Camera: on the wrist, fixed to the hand. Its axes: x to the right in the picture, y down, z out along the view.
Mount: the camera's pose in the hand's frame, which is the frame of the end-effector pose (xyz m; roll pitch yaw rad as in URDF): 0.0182 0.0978 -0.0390 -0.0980 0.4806 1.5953
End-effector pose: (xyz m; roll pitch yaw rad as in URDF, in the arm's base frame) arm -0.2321 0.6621 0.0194 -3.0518 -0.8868 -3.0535
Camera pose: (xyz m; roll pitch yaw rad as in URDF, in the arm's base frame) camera -0.2292 0.7637 0.0525 -2.3229 -0.2258 1.3363
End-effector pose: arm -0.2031 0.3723 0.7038 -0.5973 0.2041 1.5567
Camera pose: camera -0.2620 0.3733 0.6147 0.3365 1.0316 -2.7560
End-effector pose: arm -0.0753 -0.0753 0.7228 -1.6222 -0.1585 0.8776
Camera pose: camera -0.0203 -0.0780 0.6312 -2.9797 1.0239 -0.4711
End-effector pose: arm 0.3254 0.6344 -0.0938 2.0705 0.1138 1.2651
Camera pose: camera 0.3465 0.6592 0.0080 1.6637 -1.4768 1.0615
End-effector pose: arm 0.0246 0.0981 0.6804 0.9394 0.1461 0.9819
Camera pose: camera -0.0351 0.1694 0.7331 0.0428 -0.4568 2.5048
